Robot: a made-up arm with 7 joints.
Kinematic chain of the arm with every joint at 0, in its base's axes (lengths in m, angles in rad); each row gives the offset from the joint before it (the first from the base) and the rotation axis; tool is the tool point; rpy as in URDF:
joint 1: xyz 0 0 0.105 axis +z
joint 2: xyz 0 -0.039 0.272 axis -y
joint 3: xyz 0 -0.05 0.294 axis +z
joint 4: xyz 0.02 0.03 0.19 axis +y
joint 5: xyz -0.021 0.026 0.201 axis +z
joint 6: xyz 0 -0.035 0.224 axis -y
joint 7: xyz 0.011 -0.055 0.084 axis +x
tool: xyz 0 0 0 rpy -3.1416 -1.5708 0
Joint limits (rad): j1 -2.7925..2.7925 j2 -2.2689..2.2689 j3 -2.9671..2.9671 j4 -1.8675..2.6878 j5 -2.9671..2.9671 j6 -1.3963..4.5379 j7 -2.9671..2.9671
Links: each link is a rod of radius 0.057 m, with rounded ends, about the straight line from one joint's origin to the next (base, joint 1, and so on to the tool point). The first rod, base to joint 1, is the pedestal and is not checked.
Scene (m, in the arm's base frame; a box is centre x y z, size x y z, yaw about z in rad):
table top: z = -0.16
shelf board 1: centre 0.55 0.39 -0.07 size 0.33 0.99 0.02 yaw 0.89
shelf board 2: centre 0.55 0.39 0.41 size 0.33 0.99 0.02 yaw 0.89
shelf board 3: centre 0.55 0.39 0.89 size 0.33 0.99 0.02 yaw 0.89
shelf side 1: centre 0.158 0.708 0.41 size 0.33 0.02 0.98 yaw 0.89
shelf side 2: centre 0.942 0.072 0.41 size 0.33 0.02 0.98 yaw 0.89
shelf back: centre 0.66 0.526 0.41 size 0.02 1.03 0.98 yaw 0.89
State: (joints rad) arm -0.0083 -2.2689 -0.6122 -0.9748 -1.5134 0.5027 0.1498
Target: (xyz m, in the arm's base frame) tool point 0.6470 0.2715 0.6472
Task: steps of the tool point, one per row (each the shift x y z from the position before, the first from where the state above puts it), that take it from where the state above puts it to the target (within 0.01 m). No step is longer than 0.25 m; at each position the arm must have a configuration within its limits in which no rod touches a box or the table.
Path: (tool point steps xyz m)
1: -0.0470 -0.1242 0.0199
2: -0.0791 -0.0936 -0.0026
3: -0.1000 -0.0612 -0.0173
4: 0.1470 -0.1636 0.0501
5: 0.0863 -0.1593 0.1093
6: 0.0290 -0.1206 0.1251
7: -0.0054 -0.0620 0.1024
8: -0.0148 0.0076 0.0650
9: -0.0175 0.0811 0.0331
10: -0.0374 0.1456 0.0118
11: -0.0856 0.1812 -0.0083
12: -0.1494 0.1687 -0.0379
13: 0.1115 0.1036 0.0100
14: 0.0794 0.1320 -0.0100

